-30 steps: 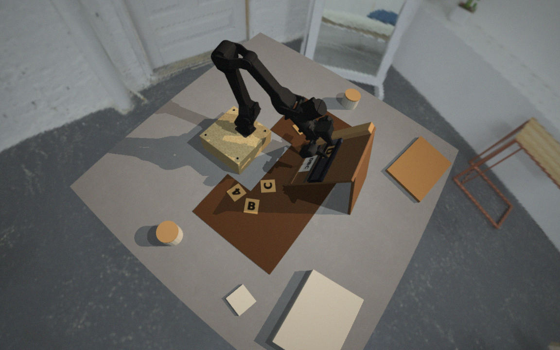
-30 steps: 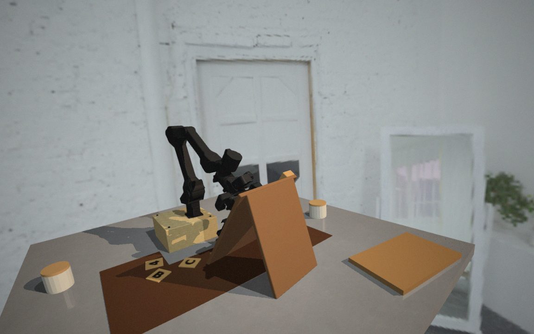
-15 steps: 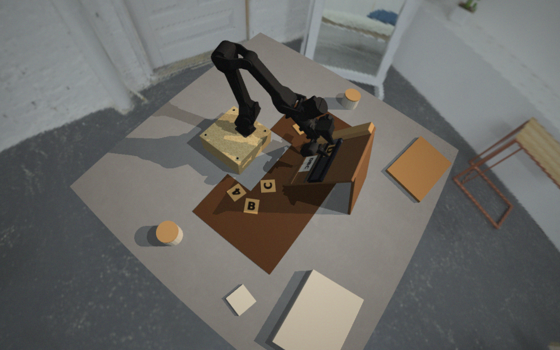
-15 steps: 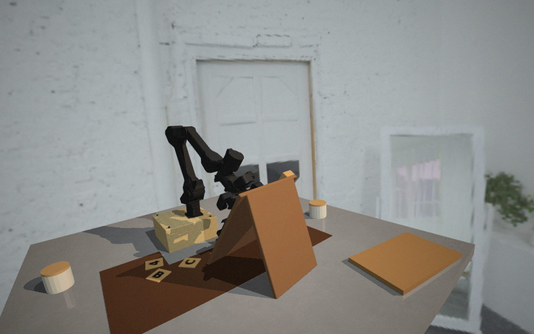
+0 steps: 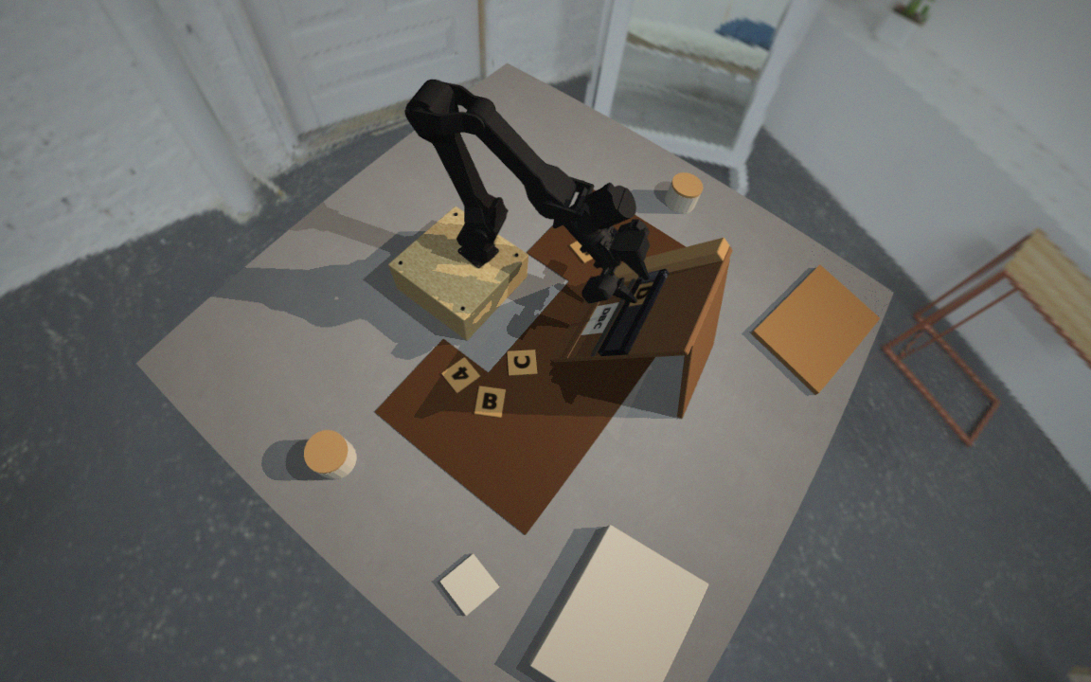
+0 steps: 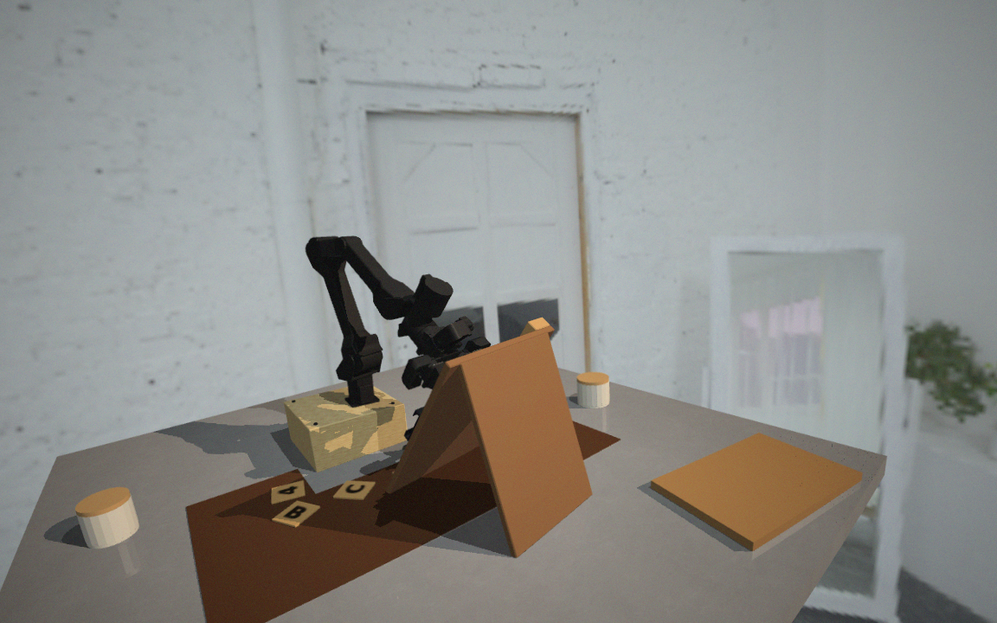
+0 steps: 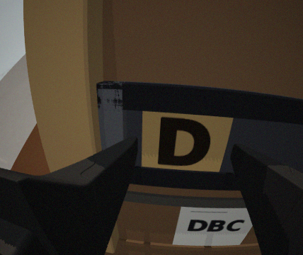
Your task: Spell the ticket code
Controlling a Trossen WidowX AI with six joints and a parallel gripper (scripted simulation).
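Now: the D tile 10 mm below my gripper tip and 10 mm ahead of it. Also, from my gripper tip: brown mat: 170 mm below, 130 mm behind, 110 mm to the right; then white ticket: 80 mm below, 60 mm to the right, 40 mm behind; then C tile: 210 mm to the right, 160 mm below, 110 mm behind.
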